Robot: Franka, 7 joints.
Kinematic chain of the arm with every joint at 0, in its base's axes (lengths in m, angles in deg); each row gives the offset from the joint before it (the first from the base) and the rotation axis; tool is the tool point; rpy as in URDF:
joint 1: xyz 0 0 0.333 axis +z
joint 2: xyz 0 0 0 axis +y
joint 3: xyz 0 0 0.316 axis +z
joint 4: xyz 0.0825 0 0 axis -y
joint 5: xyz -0.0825 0 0.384 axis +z
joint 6: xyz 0 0 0 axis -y
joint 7: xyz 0.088 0 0 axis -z
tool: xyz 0 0 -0.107 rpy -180 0 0
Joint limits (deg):
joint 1: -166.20..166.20
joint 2: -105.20..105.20
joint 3: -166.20..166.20
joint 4: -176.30..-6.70
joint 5: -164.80..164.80
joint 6: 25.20..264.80
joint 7: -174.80..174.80
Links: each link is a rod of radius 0.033 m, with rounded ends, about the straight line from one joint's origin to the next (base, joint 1, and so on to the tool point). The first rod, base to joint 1, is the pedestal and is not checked.
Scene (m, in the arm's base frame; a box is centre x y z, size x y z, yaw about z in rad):
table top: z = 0
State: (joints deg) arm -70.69 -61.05 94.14 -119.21 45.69 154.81 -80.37
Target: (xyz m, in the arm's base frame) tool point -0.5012 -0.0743 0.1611
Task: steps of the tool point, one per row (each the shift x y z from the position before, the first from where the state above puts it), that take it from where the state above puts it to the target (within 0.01 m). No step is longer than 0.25 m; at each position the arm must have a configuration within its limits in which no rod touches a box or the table.
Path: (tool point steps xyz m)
1: -0.1262 0.1303 -0.0866
2: -0.1807 0.0835 -0.0725
3: -0.2111 0.0127 -0.0541
4: -0.2084 -0.0686 -0.0337
5: -0.1695 -0.1445 -0.0129
6: -0.0997 -0.1991 0.0061
7: -0.0116 -0.2197 0.0221

